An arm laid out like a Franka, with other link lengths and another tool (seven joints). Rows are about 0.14 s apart.
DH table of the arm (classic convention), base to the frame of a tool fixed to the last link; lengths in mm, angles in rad. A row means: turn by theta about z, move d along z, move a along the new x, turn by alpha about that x. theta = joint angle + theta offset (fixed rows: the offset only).
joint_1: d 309.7  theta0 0  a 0  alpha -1.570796
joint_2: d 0  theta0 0  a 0  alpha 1.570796
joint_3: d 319.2  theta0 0  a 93.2  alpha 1.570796
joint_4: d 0  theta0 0  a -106.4  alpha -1.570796
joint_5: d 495.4  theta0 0  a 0  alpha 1.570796
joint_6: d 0  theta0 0  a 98.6  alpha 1.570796
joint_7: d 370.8  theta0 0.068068  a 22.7  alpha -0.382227
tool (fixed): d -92.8  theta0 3.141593  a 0  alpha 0
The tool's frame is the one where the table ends.
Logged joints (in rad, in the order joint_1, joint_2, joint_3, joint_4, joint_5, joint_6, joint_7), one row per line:
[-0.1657 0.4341 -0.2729 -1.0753 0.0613 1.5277 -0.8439]
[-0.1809 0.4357 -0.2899 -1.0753 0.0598 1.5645 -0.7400]
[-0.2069 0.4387 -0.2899 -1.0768 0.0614 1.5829 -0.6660]
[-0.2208 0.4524 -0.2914 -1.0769 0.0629 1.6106 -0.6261]
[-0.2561 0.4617 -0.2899 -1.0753 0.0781 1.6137 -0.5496]
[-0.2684 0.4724 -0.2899 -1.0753 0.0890 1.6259 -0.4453]
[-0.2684 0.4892 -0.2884 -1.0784 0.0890 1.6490 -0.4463]
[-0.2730 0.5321 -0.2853 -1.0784 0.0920 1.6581 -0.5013]
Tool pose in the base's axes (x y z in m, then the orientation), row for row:
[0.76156 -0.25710 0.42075 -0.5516 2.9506 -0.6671]
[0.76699 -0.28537 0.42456 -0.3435 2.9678 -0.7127]
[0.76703 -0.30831 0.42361 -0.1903 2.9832 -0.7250]
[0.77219 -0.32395 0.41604 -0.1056 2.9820 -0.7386]
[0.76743 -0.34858 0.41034 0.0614 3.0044 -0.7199]
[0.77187 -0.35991 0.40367 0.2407 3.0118 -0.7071]
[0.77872 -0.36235 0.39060 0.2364 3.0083 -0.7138]
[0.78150 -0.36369 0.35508 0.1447 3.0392 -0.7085]
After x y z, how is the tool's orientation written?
As a rotation vector, in radians.
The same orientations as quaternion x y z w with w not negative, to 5 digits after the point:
[-0.17929 0.95903 -0.21683 0.03331]
[-0.11177 0.96566 -0.23190 0.03507]
[-0.06183 0.96933 -0.23557 0.03283]
[-0.03433 0.96954 -0.24014 0.03383]
[0.01986 0.97196 -0.23290 0.02577]
[0.07755 0.97042 -0.22783 0.01927]
[0.07622 0.96995 -0.23015 0.02037]
[0.04632 0.97280 -0.22678 0.00877]

